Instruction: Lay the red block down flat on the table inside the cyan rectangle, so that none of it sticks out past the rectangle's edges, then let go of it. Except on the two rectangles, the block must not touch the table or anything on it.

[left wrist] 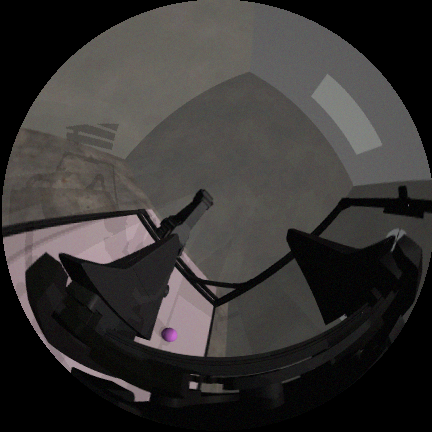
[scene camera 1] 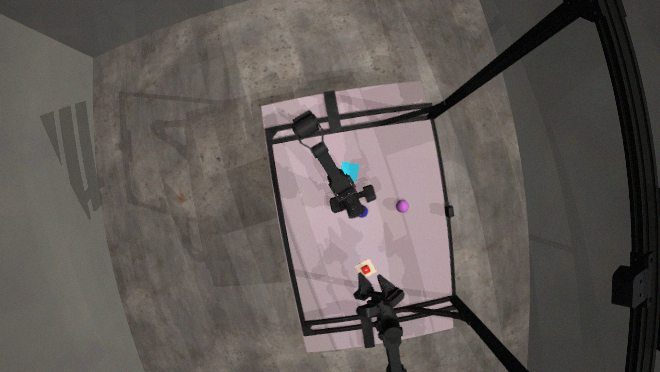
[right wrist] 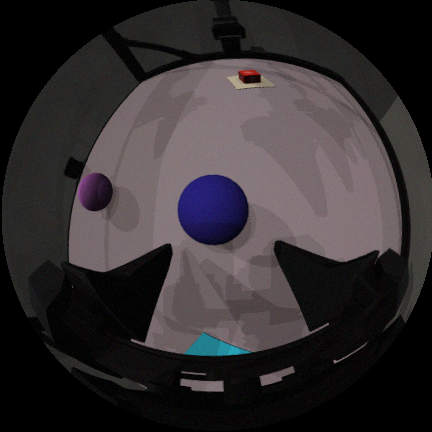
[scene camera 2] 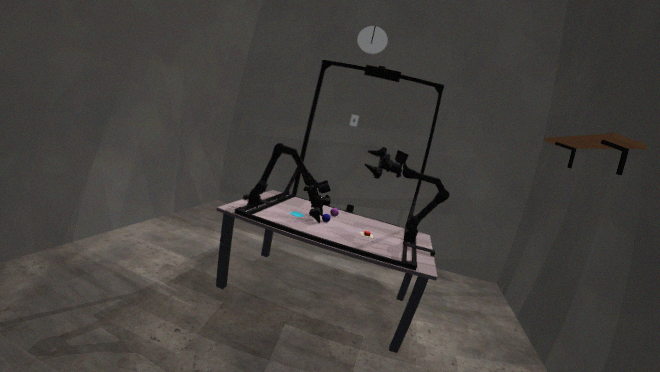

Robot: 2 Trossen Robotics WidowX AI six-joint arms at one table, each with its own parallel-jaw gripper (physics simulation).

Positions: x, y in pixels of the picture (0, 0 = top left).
Scene:
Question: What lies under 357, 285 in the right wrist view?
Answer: My right gripper.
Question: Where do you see a dark blue ball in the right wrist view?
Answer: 212, 209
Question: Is my left gripper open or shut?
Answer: Open.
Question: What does my left gripper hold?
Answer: Nothing.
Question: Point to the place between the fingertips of my left gripper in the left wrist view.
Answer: At 234, 236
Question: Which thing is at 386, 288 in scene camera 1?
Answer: My left gripper.

